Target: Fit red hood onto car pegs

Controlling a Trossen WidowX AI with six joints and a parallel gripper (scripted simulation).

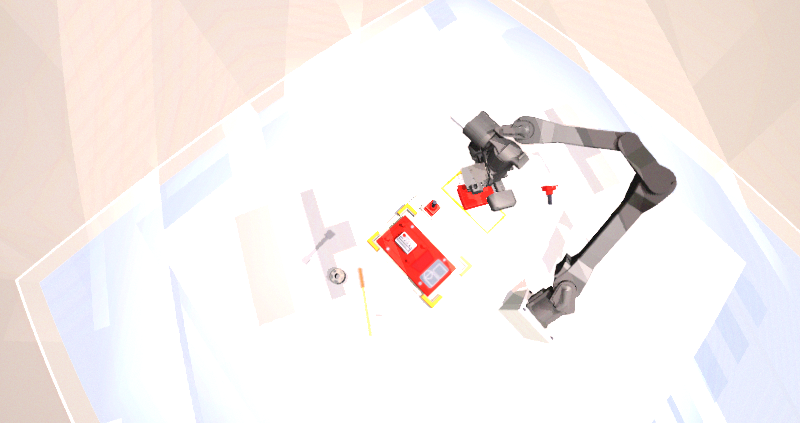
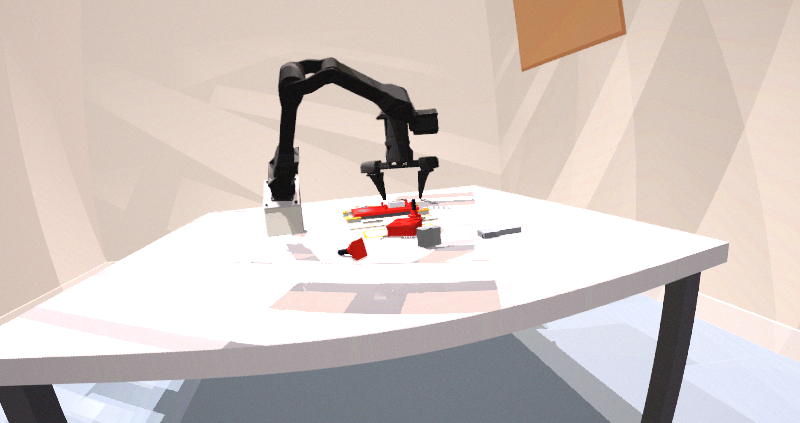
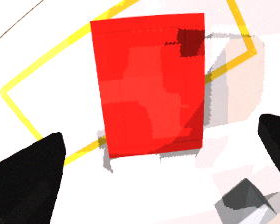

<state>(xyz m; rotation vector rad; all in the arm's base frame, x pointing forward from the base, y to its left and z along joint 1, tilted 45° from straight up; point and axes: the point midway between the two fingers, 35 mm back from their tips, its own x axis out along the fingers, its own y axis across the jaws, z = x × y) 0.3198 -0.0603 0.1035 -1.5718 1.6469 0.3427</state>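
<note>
The red hood lies 7 cm below my gripper tip.
</note>
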